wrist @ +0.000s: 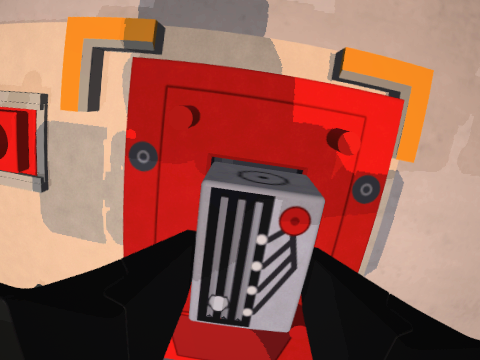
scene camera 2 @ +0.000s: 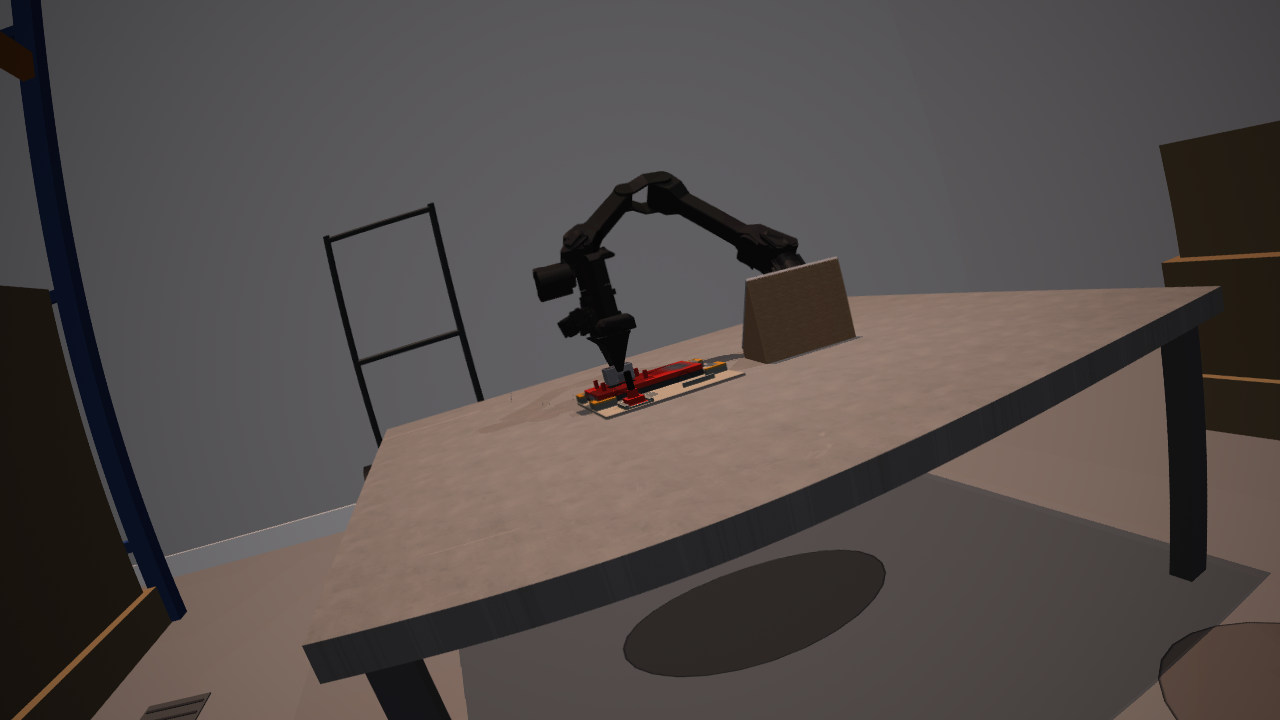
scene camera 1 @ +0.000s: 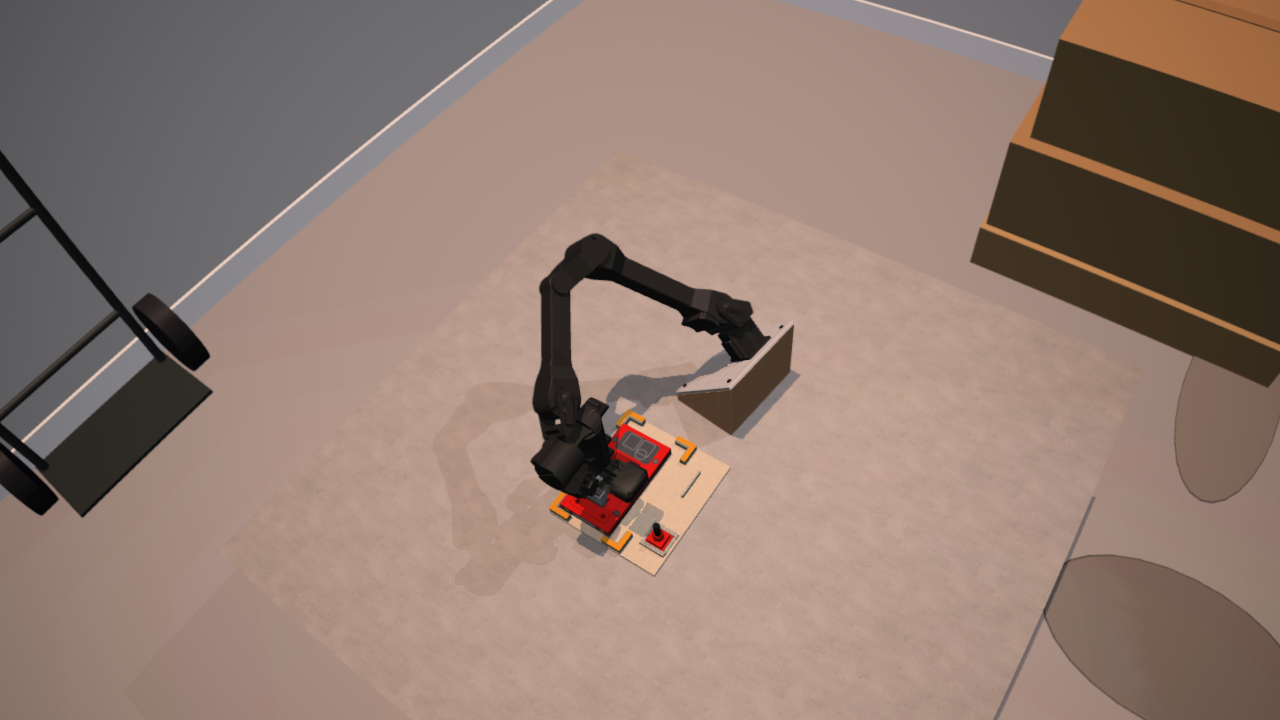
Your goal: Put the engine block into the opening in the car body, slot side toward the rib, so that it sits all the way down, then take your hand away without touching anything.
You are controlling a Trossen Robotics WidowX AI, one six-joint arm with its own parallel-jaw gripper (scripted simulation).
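In the wrist view I can see my gripper, and scene camera 1 shows it as well. What my gripper holds is an engine block. There is a red car body to be seen too.
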